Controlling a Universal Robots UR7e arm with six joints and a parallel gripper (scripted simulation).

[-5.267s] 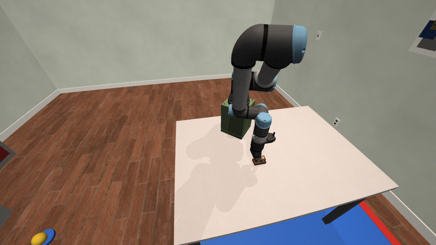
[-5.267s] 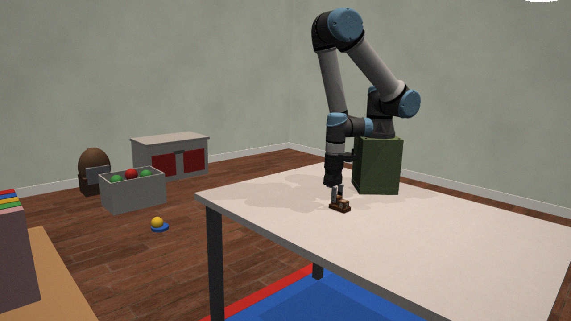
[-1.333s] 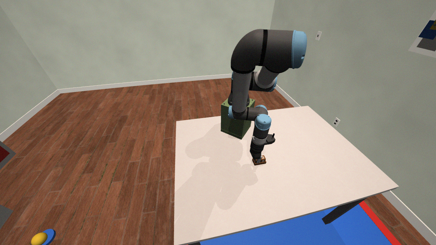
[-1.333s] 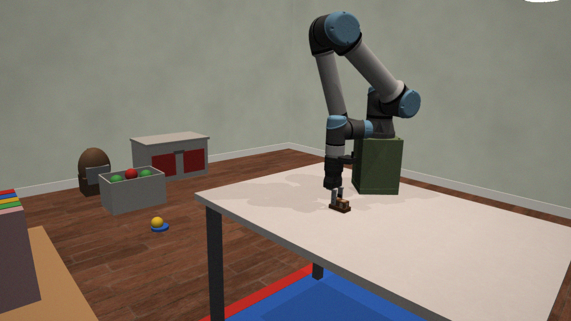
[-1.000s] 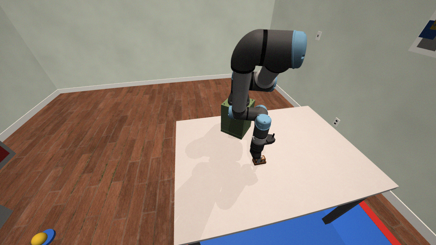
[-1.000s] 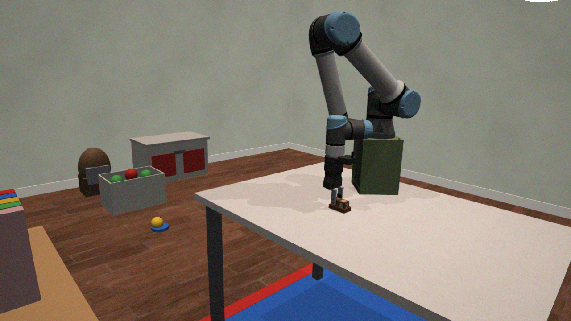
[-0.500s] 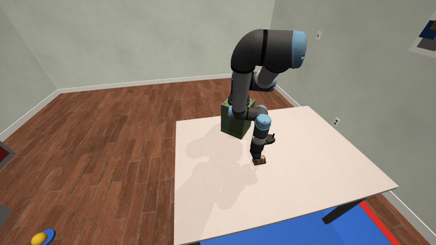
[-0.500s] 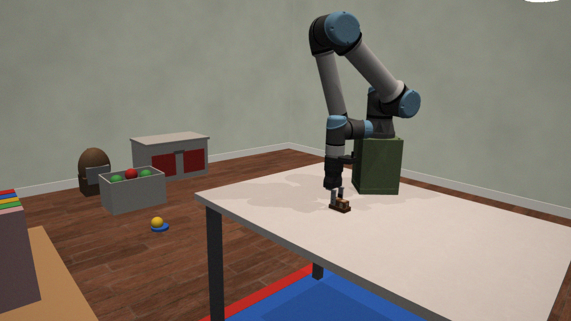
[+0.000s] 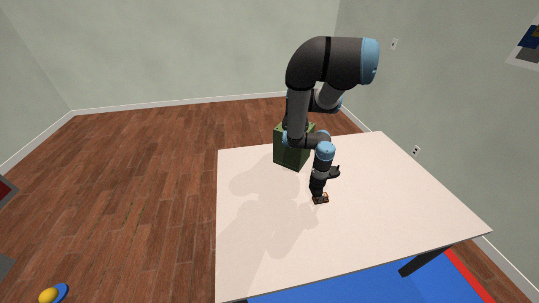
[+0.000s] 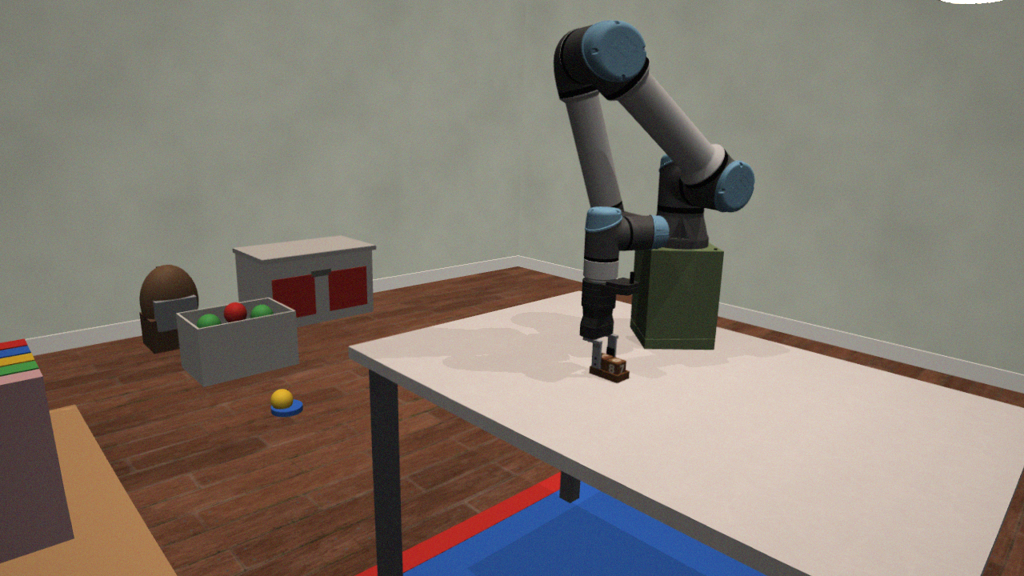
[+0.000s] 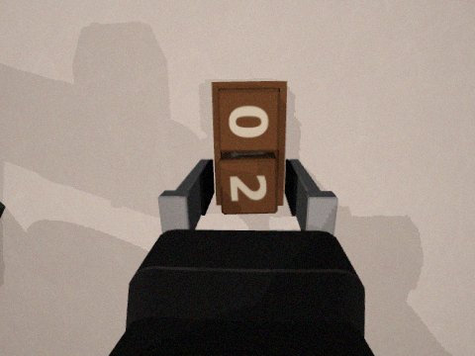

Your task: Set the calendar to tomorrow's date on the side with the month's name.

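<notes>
The brown cube lies 10 mm below my hand.
</notes>
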